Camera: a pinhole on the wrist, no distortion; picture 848 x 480 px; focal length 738.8 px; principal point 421.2 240.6 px. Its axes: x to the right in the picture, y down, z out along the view. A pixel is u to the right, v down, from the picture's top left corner.
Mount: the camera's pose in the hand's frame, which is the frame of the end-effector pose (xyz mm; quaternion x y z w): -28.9 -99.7 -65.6 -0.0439 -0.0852 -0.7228 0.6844
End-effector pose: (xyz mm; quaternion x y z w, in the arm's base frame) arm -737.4 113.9 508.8 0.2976 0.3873 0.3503 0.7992
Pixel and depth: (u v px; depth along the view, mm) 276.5 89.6 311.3
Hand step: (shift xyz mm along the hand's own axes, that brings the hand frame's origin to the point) -105.3 20.3 225.0
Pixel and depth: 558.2 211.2 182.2
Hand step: -47.8 -99.1 118.9
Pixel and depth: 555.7 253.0 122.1
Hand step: -34.7 -99.3 58.4
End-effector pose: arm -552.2 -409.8 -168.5 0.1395 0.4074 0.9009 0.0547
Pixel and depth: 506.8 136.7 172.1
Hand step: -63.4 -86.6 105.4
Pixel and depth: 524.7 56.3 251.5
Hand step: -106.9 -85.2 183.7
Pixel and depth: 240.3 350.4 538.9
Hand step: 30.1 124.7 444.7
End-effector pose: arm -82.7 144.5 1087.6 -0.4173 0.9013 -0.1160 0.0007
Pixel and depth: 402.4 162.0 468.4
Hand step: -102.8 0.3 388.9
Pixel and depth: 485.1 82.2 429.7
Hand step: -145.8 -53.0 357.1
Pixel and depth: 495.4 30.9 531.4
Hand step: -210.7 -47.4 456.1
